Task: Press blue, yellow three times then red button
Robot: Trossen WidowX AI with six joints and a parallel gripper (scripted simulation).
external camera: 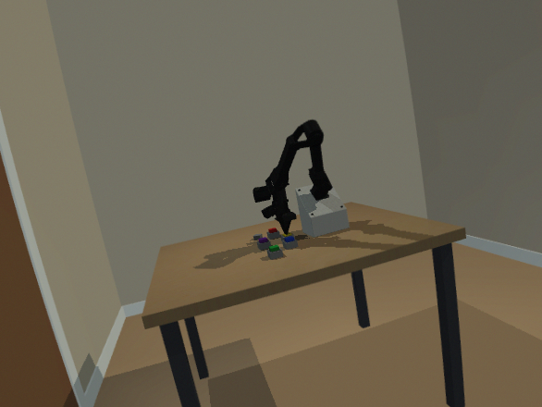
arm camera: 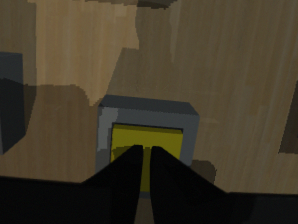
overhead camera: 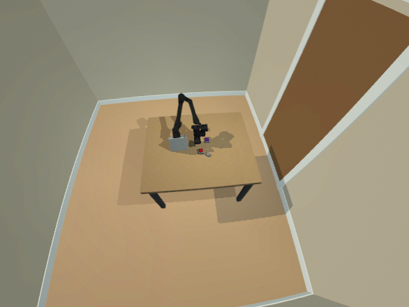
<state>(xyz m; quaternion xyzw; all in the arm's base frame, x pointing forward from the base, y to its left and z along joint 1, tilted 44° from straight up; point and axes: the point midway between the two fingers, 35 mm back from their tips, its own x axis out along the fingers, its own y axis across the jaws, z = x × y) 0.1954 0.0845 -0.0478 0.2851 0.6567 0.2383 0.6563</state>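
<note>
Now: the yellow button 10 mm below my gripper tip. From my gripper tip the other things lie so: blue button: 90 mm to the left, 20 mm ahead; then red button: 120 mm to the right, 20 mm ahead; then purple button: 100 mm ahead.
</note>
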